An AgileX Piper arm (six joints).
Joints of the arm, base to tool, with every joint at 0 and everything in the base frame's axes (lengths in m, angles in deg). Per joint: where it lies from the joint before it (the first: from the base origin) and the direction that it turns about. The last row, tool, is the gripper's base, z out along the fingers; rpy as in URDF.
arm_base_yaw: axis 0 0 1 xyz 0 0 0.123
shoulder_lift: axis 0 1 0 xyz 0 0 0
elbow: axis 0 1 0 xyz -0.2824 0 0.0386
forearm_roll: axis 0.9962 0 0.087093 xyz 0.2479 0 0.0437
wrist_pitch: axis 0 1 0 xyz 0 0 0
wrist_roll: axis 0.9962 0 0.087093 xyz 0.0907 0 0.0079
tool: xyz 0 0 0 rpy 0 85 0
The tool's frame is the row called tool.
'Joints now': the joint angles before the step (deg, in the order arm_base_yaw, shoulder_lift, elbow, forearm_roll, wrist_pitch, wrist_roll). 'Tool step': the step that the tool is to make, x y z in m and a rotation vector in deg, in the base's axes. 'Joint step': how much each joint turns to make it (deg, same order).
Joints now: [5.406, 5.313, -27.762, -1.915, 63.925, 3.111]
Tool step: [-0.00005, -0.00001, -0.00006, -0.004, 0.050, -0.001]
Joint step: [0.004, 0.000, -0.001, -0.003, 0.052, 0.003]
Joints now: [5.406, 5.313, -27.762, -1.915, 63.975, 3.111]
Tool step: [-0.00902, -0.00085, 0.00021, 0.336, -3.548, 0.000]
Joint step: [-0.002, -3.565, 0.000, 0.002, 0.001, -0.002]
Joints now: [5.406, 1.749, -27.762, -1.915, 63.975, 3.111]
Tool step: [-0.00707, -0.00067, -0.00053, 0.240, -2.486, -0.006]
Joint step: [-0.002, -2.724, 0.001, 0.003, 0.226, -0.002]
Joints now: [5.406, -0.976, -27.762, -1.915, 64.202, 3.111]
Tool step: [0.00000, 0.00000, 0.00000, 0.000, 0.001, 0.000]
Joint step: [0.000, 0.000, 0.000, 0.000, 0.001, 0.000]
